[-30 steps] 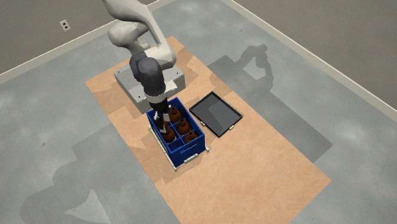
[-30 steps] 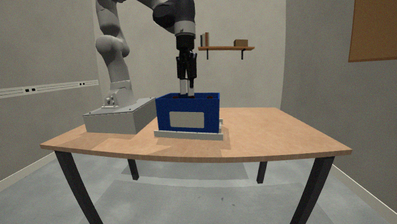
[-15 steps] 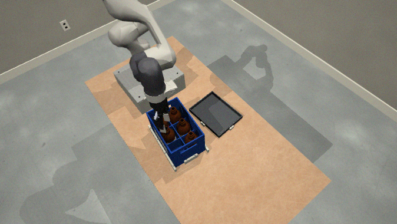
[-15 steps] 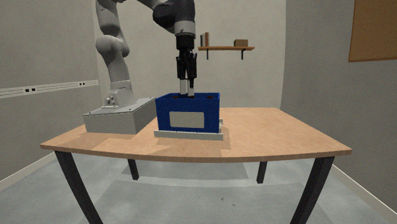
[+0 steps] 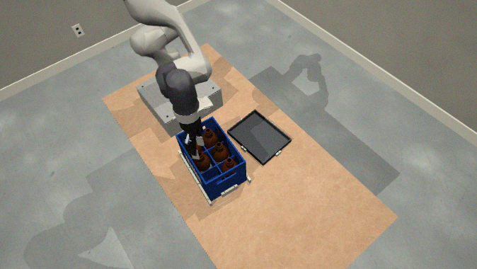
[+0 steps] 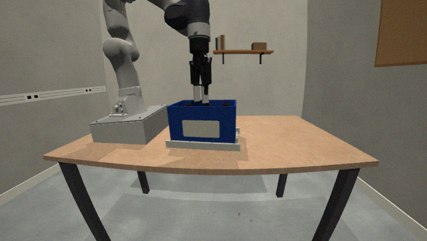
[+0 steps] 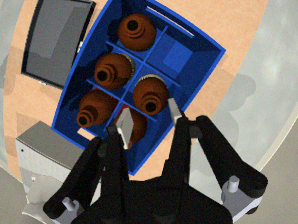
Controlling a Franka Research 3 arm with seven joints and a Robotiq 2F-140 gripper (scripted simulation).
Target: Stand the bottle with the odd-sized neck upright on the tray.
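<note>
The blue crate lies 5 cm to the left of my hand and 13 cm below it. The rest, counted from my hand: bottle: 8 cm behind, 13 cm below; then dark grey tray: 2 cm behind, 31 cm to the left, 20 cm below.
</note>
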